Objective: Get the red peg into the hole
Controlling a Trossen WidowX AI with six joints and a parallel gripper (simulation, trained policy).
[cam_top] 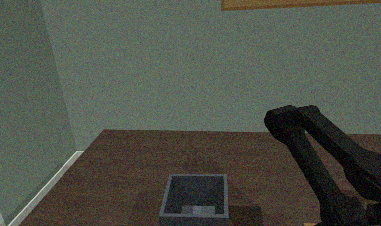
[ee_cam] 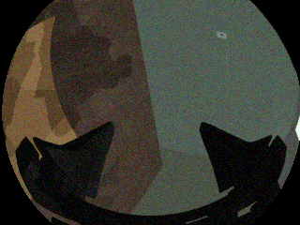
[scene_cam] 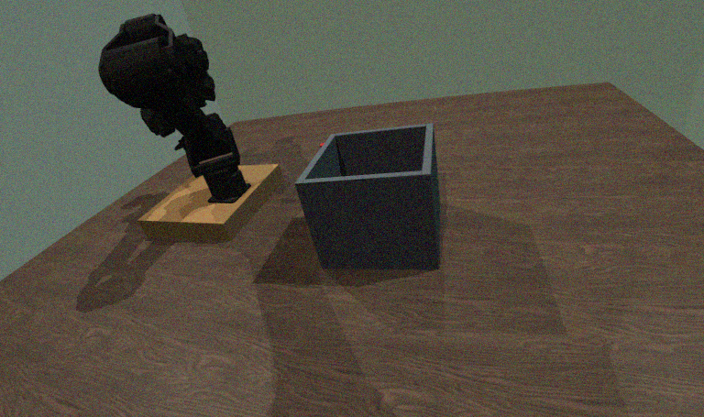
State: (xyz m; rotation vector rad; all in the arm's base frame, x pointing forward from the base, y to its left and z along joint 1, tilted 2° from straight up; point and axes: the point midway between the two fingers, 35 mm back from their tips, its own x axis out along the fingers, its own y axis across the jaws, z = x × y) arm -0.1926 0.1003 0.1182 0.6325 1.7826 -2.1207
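Now: the red peg 380 mm ahead of my gripper tip, 20 mm to the left of it and 110 mm below it. Also, from my gripper tip: light grey plate (540 mm ahead, 160 mm to the right, 100 mm below).
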